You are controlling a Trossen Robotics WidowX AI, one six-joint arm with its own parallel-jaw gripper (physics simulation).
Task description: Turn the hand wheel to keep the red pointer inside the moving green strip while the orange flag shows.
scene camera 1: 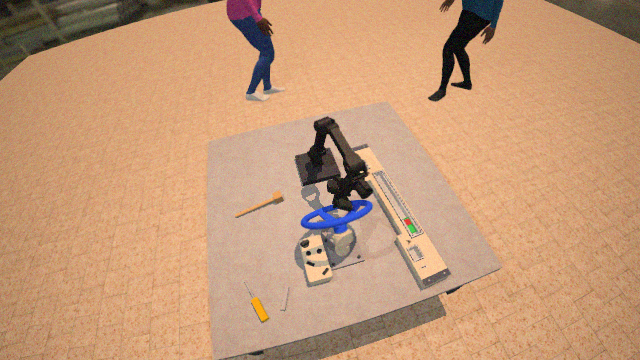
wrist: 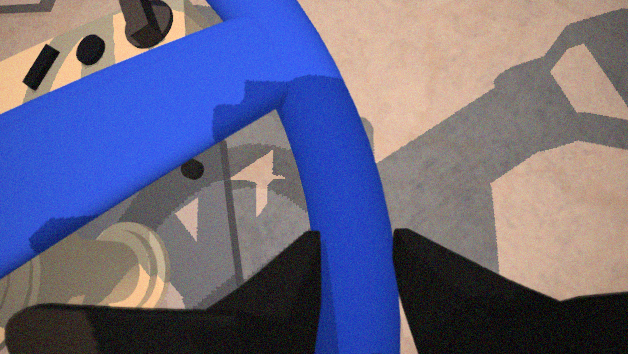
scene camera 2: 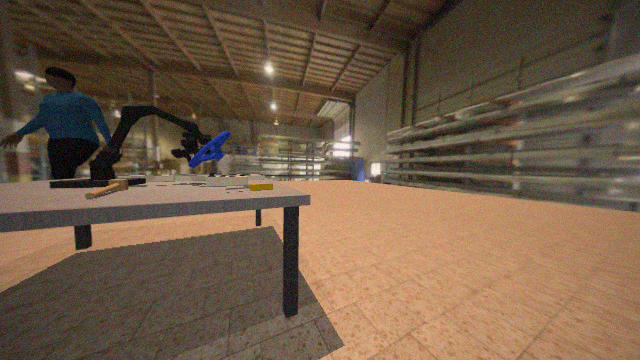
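Where they show: gripper, fingertip midpoint: [scene camera 1: 333, 205] [wrist: 356, 243]; arm's base at its link origin: [scene camera 1: 317, 162] [scene camera 2: 102, 179].
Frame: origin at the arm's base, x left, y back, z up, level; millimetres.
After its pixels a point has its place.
The blue hand wheel [scene camera 1: 312, 225] @(x -185, y -508, z 257 mm) [scene camera 2: 197, 159] @(x -183, y -395, z 111 mm) [wrist: 350, 175] @(x -66, y -355, z 93 mm) stands tilted on a cream pedestal [scene camera 1: 343, 242] @(x -84, y -562, z 135 mm). My gripper [scene camera 1: 344, 204] @(x -46, y -359, z 90 mm) [wrist: 356, 243] @(x -46, y -359, z 90 mm) is shut on the wheel's rim at the side toward the arm's base, one finger on each side of it. The red pointer [scene camera 1: 407, 221] @(x 260, y -532, z 12 mm) lies near the near end of the long gauge's slot. The green strip [scene camera 1: 412, 229] @(x 260, y -578, z 11 mm) lies right beside it, toward the near end, and the two appear to touch. How far they overlap is too small to tell. No orange flag shows in these views.
The long cream gauge housing [scene camera 1: 431, 267] @(x 240, y -769, z 11 mm) lies beside the wheel. A cream control box [scene camera 1: 318, 273] lies near the pedestal. A wooden mallet [scene camera 1: 257, 206] @(x -385, y -156, z -7 mm) [scene camera 2: 107, 189] @(x -412, y -160, z -11 mm), a yellow-handled screwdriver [scene camera 1: 260, 309] @(x -488, y -658, z -1 mm) [scene camera 2: 261, 187] @(x -508, y -650, z -17 mm) and a thin rod [scene camera 1: 285, 300] @(x -382, y -654, z -14 mm) lie on the table [scene camera 1: 232, 260] @(x -568, y -390, z -28 mm). Two people stand beyond it.
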